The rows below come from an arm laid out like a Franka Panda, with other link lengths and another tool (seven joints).
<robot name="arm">
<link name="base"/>
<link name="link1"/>
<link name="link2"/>
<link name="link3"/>
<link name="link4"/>
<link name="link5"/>
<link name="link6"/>
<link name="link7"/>
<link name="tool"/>
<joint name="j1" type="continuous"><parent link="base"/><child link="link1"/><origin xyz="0 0 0.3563" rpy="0 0 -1.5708"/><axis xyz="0 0 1"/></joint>
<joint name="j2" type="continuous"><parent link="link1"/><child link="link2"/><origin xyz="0 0 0" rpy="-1.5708 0 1.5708"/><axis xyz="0 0 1"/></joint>
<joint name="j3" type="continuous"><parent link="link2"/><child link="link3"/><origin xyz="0 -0.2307 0" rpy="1.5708 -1.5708 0"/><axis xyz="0 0 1"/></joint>
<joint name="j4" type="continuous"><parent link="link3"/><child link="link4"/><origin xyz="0 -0.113 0" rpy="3.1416 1.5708 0"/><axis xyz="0 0 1"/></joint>
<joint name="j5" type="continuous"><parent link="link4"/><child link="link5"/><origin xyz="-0.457 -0.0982 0" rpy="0 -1.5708 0"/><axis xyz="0 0 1"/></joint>
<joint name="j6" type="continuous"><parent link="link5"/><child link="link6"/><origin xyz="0 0 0" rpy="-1.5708 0 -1.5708"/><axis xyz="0 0 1"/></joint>
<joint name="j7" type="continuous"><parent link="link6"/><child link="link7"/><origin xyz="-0.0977 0 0" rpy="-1.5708 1.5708 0"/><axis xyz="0 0 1"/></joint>
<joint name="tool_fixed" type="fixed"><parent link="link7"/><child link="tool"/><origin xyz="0.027 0.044 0.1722" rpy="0.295 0 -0.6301"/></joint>
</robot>
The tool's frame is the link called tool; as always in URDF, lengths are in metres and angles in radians. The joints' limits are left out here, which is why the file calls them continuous.
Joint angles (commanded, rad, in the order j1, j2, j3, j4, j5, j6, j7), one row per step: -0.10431 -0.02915 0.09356 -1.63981 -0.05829 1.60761 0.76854; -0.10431 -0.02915 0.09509 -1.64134 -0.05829 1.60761 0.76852; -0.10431 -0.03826 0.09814 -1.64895 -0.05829 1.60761 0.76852; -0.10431 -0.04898 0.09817 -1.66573 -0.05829 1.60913 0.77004; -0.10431 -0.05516 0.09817 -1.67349 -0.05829 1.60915 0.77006; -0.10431 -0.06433 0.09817 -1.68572 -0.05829 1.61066 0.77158; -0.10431 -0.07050 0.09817 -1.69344 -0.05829 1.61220 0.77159; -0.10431 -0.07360 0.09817 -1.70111 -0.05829 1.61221 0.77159; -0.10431 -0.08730 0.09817 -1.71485 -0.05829 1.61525 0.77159; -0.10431 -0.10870 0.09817 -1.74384 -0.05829 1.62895 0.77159; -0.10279 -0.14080 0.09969 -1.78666 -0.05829 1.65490 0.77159; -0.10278 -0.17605 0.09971 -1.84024 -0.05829 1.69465 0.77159; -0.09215 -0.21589 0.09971 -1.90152 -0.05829 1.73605 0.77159; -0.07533 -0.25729 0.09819 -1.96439 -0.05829 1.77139 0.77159; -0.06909 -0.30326 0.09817 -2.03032 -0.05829 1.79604 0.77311; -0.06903 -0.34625 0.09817 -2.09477 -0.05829 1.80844 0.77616; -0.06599 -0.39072 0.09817 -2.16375 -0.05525 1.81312 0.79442
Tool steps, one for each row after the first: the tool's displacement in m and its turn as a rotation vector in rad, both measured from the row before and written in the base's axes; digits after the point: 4 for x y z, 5 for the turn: -0.0001 0.0011 -0.0009 -0.00003 0.00154 0.00155; -0.0019 0.0023 0.0019 -0.00099 -0.00144 0.00302; -0.0028 0.0001 -0.0024 -0.00103 0.00451 -0.00146; -0.0016 0.0001 -0.0003 -0.00060 0.00159 -0.00006; -0.0022 0.0000 -0.0007 -0.00090 0.00151 -0.00149; -0.0013 0.0001 -0.0001 -0.00060 0.00005 0.00004; -0.0012 0.0000 -0.0025 -0.00027 0.00458 -0.00005; -0.0027 0.0002 0.0017 -0.00135 -0.00292 0.00009; -0.0035 0.0003 -0.0007 -0.00208 -0.00596 0.00065; -0.0044 0.0026 -0.0001 -0.00331 -0.01498 0.00433; -0.0039 0.0005 -0.0027 -0.00336 -0.02113 0.00212; -0.0053 0.0076 -0.0043 -0.00363 -0.01966 0.01264; -0.0071 0.0104 -0.0056 -0.00319 -0.01365 0.01675; -0.0102 0.0036 -0.0066 -0.00391 -0.00464 0.00501; -0.0120 -0.0010 -0.0100 -0.00390 0.00891 -0.00389; -0.0146 0.0001 -0.0136 -0.00059 0.01831 -0.01771
